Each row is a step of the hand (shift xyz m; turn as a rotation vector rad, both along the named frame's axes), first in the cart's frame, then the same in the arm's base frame.
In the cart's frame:
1: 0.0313 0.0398 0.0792 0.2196 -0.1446 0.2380
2: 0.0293 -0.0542 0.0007 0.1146 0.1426 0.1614
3: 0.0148 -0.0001 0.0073 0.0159 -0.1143 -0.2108
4: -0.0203 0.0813 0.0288 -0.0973 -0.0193 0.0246
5: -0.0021 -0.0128 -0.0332 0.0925 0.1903 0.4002
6: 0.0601 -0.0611 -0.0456 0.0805 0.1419 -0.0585
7: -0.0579 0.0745 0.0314 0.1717 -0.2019 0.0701
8: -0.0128 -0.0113 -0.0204 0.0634 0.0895 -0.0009
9: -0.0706 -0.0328 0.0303 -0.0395 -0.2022 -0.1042
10: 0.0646 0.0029 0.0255 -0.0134 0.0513 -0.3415
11: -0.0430 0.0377 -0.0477 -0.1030 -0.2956 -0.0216
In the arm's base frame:
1: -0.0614 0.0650 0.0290 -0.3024 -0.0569 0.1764
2: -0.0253 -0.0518 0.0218 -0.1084 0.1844 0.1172
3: -0.0087 0.0015 0.0139 0.1469 -0.1892 0.0198
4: 0.0075 0.0875 -0.0120 -0.0168 0.0003 -0.1008
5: 0.0257 -0.0246 -0.0007 -0.3055 0.3243 0.0801
6: 0.0103 -0.0790 0.0555 0.0969 0.0998 0.1033
7: 0.0076 0.0855 -0.0503 -0.1643 -0.1716 0.1368
8: 0.0161 -0.0173 -0.0123 0.0265 0.0761 0.0744
9: -0.0308 -0.0120 -0.0767 0.0233 -0.2228 -0.0560
10: -0.0309 0.0072 0.0619 0.3336 -0.0868 0.0244
11: 0.0638 0.0193 -0.0332 -0.0794 -0.2702 -0.1384

